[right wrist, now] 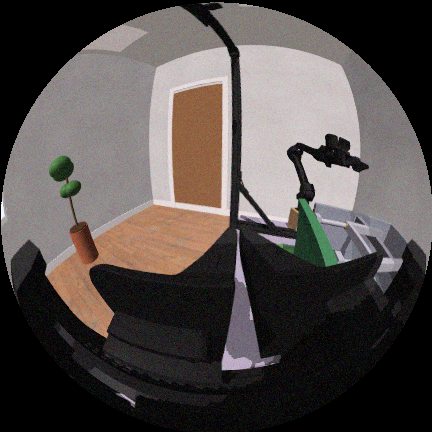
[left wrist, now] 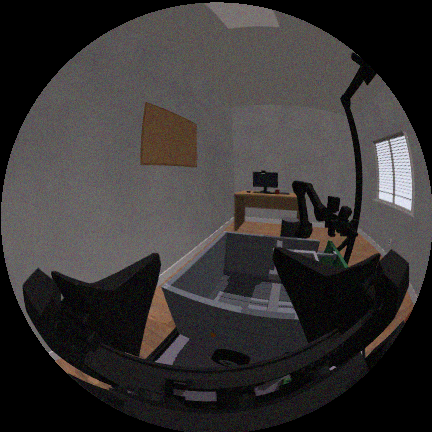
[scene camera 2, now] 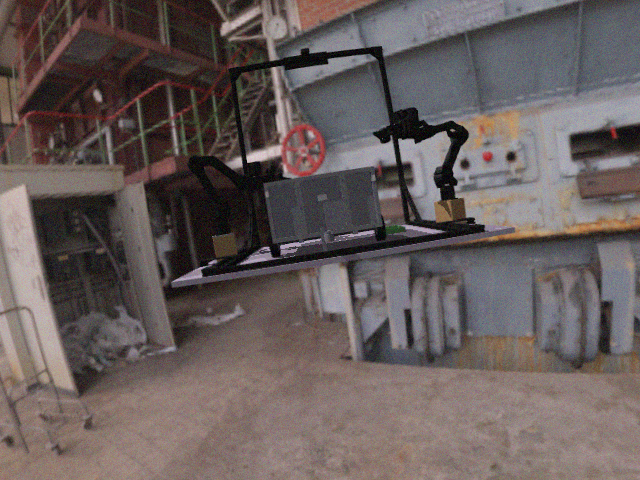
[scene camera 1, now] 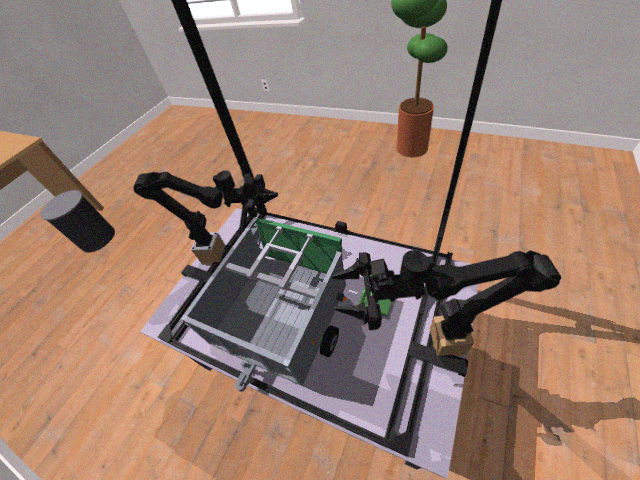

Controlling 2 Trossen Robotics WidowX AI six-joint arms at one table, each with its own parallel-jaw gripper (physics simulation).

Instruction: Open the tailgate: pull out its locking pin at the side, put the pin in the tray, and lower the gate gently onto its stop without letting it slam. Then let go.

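Places are measured from the left arm's base along level axes (x ahead, y left, z up), in metres.
Where they show: left gripper, fingertip midpoint: (right wrist: 364,163) (left wrist: 217,257) (scene camera 2: 379,130) (scene camera 1: 333,292); right gripper, fingertip midpoint: (right wrist: 236,233) (left wrist: 356,234) (scene camera 1: 277,194); left arm's base at its link origin: (scene camera 2: 448,199) (scene camera 1: 453,329); right arm's base at its link origin: (scene camera 2: 222,234) (scene camera 1: 204,240).
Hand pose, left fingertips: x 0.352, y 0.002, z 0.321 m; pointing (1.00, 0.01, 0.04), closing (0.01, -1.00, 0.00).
Note:
Each offset is from my left fingertips to the top centre of the thing. "spot": to the spot under its first point.
The grey trailer {dx +0.235, dy -0.139, dz -0.147 m} (scene camera 1: 242,347) (scene camera 2: 320,206) (left wrist: 240,325) has a green tailgate (scene camera 1: 323,256) (right wrist: 311,242) at its far end in scene camera 1, standing about upright. My left gripper (scene camera 1: 336,292) (scene camera 2: 379,135) (left wrist: 217,257) is open and empty, beside the trailer's right side wall. My right gripper (scene camera 1: 275,194) (right wrist: 236,233) is shut with nothing visible between its fingertips, beyond and above the gate's left end. The green tray {dx -0.148, dy -0.216, dz -0.415 m} (scene camera 1: 383,304) (scene camera 2: 393,228) lies right of the trailer, partly hidden by the left gripper. The locking pin cannot be made out.
Pale bars {spot: dx +0.166, dy -0.272, dz -0.150 m} (scene camera 1: 284,249) cross the trailer's inside near the gate. A black wheel {dx +0.052, dy -0.030, dz -0.333 m} (scene camera 1: 329,341) is on its right side. Black frame posts (scene camera 1: 214,87) (scene camera 1: 470,118) rise at the table's far corners. A grey hitch {spot: dx +0.334, dy +0.073, dz -0.354 m} (scene camera 1: 245,375) sticks out at the near end.

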